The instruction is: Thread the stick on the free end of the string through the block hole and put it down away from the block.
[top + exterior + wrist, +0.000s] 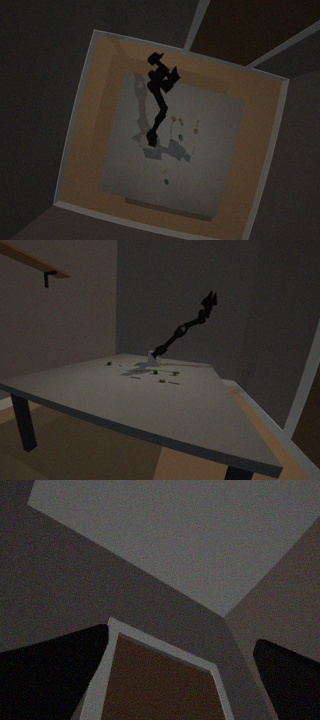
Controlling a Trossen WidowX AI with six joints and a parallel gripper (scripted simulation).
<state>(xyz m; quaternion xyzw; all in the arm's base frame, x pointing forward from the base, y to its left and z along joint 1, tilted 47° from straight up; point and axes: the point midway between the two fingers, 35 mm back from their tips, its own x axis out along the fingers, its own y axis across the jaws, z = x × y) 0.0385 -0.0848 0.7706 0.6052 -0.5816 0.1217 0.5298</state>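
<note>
My gripper tip is now 26 cm short of the green cube, 40 cm to the left of it and 71 cm above it. Also, from my gripper tip: wooden disc 40 cm ahead, 31 cm to the right, 72 cm below; then thin wooden stick 25 cm ahead, 54 cm to the right, 73 cm below.
</note>
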